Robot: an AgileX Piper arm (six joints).
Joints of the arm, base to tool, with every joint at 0 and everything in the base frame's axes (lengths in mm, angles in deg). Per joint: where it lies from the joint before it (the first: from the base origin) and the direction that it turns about. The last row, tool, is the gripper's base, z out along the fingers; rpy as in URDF.
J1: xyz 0 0 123 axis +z
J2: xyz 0 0 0 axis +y
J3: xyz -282.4 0 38.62 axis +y
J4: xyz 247.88 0 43.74 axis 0.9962 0 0.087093
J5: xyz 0 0 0 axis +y
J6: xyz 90.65 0 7.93 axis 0.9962 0 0.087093
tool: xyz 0 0 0 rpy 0 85.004 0
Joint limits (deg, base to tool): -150..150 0..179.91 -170..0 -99.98..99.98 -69.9..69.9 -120..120
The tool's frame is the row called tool.
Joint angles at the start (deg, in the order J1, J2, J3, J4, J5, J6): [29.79 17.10 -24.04 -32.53 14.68 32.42]
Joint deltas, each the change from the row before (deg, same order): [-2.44 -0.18 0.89 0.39 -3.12 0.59]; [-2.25 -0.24 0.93 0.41 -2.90 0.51]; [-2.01 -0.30 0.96 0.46 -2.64 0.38]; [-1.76 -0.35 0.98 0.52 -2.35 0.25]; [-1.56 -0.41 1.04 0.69 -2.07 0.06]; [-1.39 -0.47 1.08 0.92 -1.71 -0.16]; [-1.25 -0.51 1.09 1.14 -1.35 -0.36]
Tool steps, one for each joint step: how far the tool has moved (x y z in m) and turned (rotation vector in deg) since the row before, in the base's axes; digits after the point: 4 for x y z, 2 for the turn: [0.0005 -0.0002 -0.0008 1.51 -1.45 -0.72]; [0.0003 -0.0003 -0.0012 1.36 -1.36 -0.65]; [0.0001 -0.0003 -0.0017 1.20 -1.24 -0.54]; [-0.0001 -0.0004 -0.0021 1.05 -1.08 -0.46]; [-0.0003 -0.0004 -0.0028 0.95 -0.88 -0.41]; [-0.0003 -0.0006 -0.0034 0.88 -0.62 -0.44]; [-0.0003 -0.0007 -0.0039 0.84 -0.37 -0.51]
